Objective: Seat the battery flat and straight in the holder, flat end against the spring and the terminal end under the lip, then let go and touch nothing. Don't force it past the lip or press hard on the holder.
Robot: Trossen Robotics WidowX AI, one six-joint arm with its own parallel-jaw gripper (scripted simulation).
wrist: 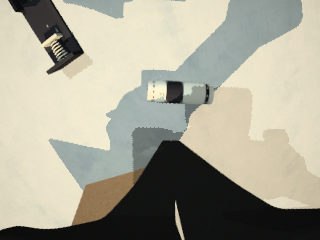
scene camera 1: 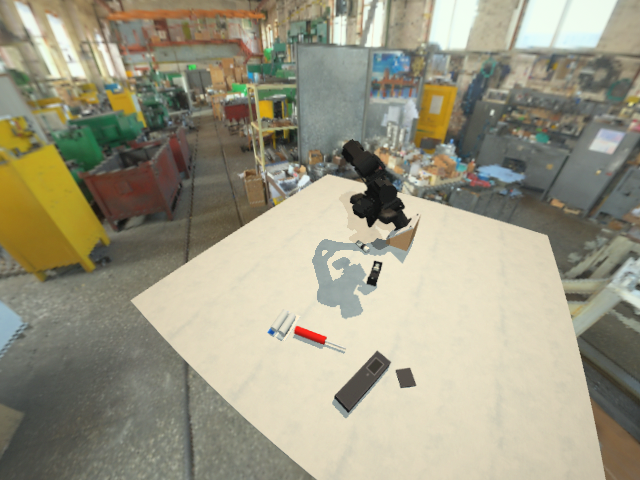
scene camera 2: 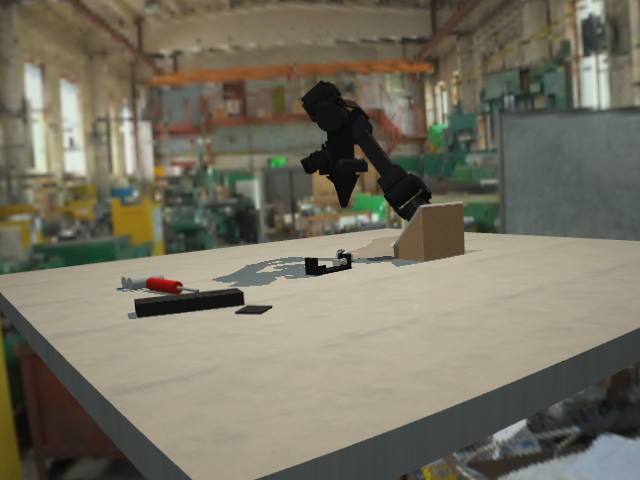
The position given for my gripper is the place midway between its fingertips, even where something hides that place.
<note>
My gripper (scene camera 2: 343, 207) is shut, holding nothing. I also see a battery (wrist: 161, 91) and a long black bar (scene camera 2: 170, 304).
My gripper shows as well in the wrist view (wrist: 169, 148) and in scene camera 1 (scene camera 1: 369, 227). The long black bar also shows in scene camera 1 (scene camera 1: 370, 372).
</note>
